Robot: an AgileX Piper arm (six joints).
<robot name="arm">
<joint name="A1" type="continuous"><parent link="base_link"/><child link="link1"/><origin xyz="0 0 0.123" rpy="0 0 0"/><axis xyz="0 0 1"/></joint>
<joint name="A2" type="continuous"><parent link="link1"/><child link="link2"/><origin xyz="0 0 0" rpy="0 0 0"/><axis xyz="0 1 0"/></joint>
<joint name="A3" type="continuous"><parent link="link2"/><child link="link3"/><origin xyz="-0.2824 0 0.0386" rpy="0 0 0"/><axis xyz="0 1 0"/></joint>
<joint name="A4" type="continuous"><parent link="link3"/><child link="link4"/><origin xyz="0.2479 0 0.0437" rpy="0 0 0"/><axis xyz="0.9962 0 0.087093"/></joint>
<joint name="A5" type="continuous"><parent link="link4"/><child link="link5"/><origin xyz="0 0 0" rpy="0 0 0"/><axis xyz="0 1 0"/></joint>
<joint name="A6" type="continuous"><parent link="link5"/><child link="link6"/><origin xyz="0.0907 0 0.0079" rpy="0 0 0"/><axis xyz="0.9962 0 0.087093"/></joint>
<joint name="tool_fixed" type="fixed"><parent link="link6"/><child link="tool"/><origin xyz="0 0 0" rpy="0 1.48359 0"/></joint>
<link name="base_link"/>
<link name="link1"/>
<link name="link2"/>
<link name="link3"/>
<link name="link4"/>
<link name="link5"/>
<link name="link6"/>
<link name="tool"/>
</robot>
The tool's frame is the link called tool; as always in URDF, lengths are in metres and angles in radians. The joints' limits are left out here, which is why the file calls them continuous.
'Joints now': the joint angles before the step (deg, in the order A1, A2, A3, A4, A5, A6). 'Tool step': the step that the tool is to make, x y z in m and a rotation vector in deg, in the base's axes. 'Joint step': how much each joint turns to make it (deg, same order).
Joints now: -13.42, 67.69, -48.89, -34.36, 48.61, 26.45
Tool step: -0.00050, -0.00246, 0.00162, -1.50, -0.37, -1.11
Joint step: 0.00, 0.00, -0.02, -2.42, 0.26, 2.05
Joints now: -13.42, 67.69, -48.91, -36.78, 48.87, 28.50
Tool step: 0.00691, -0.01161, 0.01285, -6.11, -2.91, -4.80
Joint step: 0.00, 1.66, -2.42, -9.76, 1.31, 8.84
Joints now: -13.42, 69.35, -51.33, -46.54, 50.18, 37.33
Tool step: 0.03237, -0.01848, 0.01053, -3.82, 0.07, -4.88
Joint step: -0.75, 8.06, -8.10, -5.68, 3.18, 4.81
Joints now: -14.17, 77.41, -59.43, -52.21, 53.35, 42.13
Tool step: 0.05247, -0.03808, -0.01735, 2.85, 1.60, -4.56
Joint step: -4.56, 14.07, -11.61, 2.40, -0.51, -0.32
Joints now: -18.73, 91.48, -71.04, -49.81, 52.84, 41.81
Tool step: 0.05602, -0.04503, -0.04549, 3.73, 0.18, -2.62
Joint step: -4.18, 16.12, -12.05, 2.58, -3.59, 0.34
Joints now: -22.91, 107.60, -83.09, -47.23, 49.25, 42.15
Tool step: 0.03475, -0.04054, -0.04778, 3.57, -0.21, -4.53
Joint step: -3.38, 13.39, -11.32, 3.10, -0.60, 0.65
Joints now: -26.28, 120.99, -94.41, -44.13, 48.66, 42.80
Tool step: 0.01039, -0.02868, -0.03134, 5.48, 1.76, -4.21
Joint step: -3.02, 8.31, -8.91, 6.95, 3.34, -4.33
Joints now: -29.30, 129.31, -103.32, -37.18, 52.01, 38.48
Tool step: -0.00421, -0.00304, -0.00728, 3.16, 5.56, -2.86
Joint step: -0.43, 2.21, -3.13, 2.54, 7.26, -2.96
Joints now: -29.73, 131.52, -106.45, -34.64, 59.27, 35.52
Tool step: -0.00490, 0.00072, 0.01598, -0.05, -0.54, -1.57
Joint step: -0.19, -1.90, -0.19, 0.60, 2.01, 0.13
